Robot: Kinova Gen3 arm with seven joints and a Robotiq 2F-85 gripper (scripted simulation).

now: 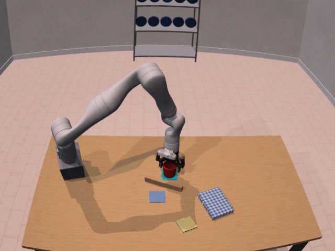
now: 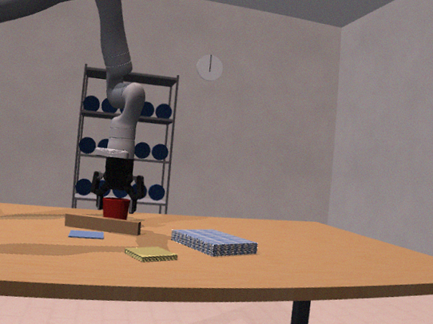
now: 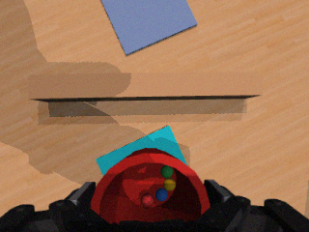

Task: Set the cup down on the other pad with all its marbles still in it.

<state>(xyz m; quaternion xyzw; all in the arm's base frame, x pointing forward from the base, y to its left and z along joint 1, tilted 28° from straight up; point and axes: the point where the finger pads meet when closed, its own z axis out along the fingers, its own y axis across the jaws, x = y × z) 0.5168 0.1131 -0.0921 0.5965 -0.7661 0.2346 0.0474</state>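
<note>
Right now my hand is 2 cm above the red cup. The rest, counted from my hand: wooden rail (2 cm behind, 8 cm to the right, 4 cm below); then cyan pad (5 cm below); then blue checked block (24 cm ahead, 20 cm to the right, 3 cm below).
</note>
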